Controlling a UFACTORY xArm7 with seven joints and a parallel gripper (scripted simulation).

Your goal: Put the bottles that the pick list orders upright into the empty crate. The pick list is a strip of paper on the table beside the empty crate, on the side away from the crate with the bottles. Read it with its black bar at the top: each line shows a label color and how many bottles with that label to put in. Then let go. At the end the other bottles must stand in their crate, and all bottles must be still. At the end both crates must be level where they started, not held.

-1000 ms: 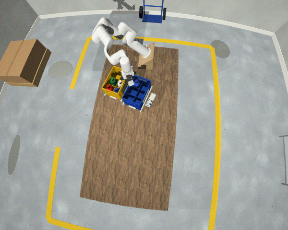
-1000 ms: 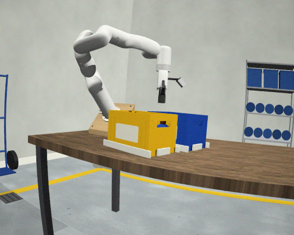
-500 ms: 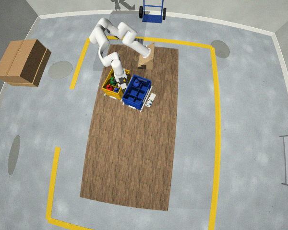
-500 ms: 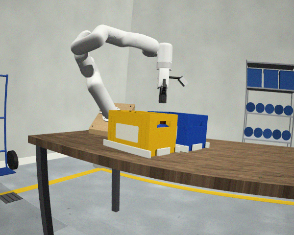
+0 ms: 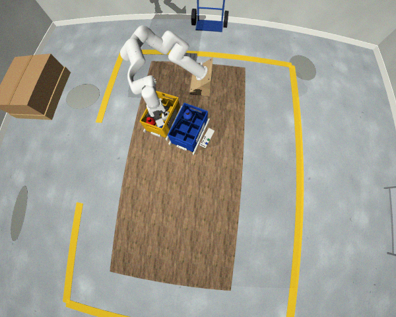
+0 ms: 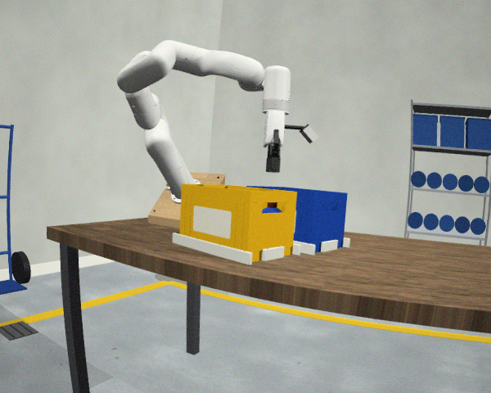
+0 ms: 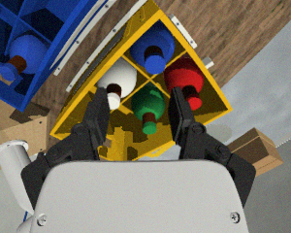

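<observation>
My hand is 10 mm short of the blue-label bottle, 20 mm to the left of it and 150 mm above it. Round my hand: white-label bottle (70 mm behind, 10 mm to the left, 150 mm below); then red-label bottle (10 mm behind, 100 mm to the right, 150 mm below); then yellow crate (90 mm behind, 30 mm to the right, 160 mm below).
</observation>
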